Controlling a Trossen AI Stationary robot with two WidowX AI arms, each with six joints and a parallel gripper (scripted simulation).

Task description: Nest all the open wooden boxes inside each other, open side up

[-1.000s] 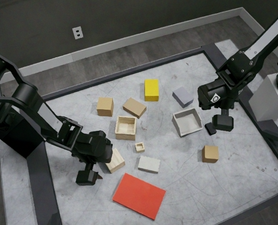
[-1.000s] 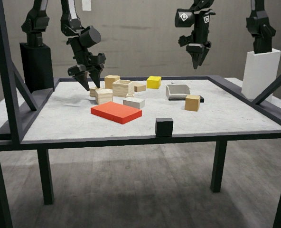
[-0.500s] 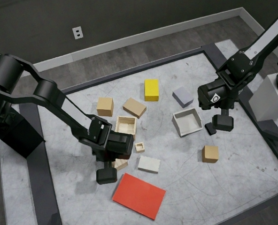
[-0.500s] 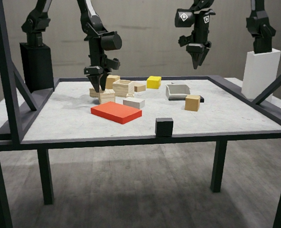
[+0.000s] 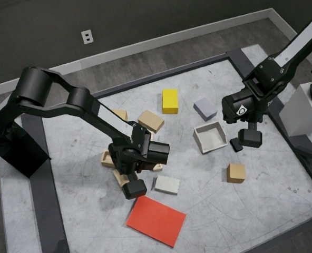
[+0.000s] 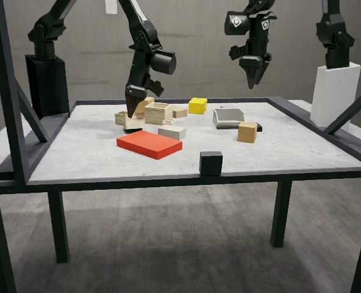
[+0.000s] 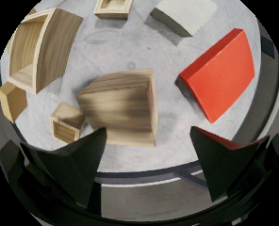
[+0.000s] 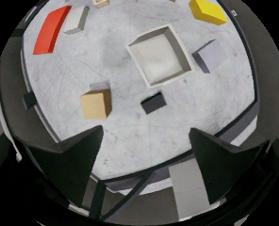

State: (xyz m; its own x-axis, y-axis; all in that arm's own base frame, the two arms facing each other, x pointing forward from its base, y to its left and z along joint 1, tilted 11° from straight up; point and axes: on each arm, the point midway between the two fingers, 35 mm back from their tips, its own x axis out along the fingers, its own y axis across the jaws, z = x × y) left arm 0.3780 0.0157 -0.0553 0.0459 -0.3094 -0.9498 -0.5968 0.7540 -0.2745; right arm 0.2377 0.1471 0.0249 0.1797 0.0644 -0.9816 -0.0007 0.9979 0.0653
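The white block is 2 cm behind my left hand, 13 cm to the right of it and 8 cm below it. The rest, counted from my left hand: red slab (13 cm behind, 8 cm to the right, 8 cm below); then tan block (23 cm ahead, 11 cm to the right, 8 cm below); then white tray (12 cm ahead, 31 cm to the right, 6 cm below).
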